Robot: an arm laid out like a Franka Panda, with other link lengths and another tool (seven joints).
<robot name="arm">
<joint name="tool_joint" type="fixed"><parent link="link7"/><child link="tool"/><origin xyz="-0.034 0.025 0.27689" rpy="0 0.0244 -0.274"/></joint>
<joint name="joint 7" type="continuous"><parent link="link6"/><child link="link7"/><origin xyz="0 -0.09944 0" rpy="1.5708 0 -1.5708"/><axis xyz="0 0 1"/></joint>
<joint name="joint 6" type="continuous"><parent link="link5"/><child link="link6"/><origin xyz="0 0 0" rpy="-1.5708 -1.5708 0"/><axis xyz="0 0 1"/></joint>
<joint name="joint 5" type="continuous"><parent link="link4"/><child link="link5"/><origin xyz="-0.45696 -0.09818 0" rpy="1.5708 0 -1.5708"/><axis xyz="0 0 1"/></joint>
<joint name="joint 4" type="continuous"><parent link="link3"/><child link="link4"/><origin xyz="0.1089 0 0" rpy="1.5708 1.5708 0"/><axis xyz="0 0 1"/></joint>
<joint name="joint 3" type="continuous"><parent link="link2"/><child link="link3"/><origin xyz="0.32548 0 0" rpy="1.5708 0 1.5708"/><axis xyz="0 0 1"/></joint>
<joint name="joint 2" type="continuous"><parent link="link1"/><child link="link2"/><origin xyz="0 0 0" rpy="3.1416 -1.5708 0"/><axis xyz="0 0 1"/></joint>
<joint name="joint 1" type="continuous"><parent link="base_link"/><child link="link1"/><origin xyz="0 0 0.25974" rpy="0 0 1.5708"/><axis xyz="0 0 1"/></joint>
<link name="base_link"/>
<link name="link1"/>
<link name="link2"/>
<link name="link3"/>
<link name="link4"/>
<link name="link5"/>
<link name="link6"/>
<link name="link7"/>
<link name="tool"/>
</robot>
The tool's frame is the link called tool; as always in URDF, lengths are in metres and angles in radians. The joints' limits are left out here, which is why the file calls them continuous.
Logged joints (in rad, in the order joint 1, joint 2, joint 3, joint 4, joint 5, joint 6, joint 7), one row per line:
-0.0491, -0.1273, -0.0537, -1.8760, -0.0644, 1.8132, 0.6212
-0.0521, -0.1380, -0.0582, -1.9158, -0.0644, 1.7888, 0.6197
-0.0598, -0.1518, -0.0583, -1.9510, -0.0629, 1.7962, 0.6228
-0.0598, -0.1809, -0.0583, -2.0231, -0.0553, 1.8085, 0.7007
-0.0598, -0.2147, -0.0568, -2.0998, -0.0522, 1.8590, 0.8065
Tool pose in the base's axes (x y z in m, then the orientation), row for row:
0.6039, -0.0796, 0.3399, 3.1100, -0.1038, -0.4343
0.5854, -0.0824, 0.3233, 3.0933, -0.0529, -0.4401
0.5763, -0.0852, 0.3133, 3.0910, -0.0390, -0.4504
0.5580, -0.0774, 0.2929, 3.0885, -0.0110, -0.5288
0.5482, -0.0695, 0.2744, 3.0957, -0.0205, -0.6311
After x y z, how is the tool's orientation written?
As angles about the fixed x, y, z axes (roll, pitch, yaw), in radians.
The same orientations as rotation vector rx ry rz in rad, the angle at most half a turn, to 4 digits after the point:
3.0120, -0.6671, 0.1460
3.0075, -0.6747, 0.0633
3.0051, -0.6900, 0.0412
2.9801, -0.8073, -0.0050
2.9387, -0.9601, 0.0081

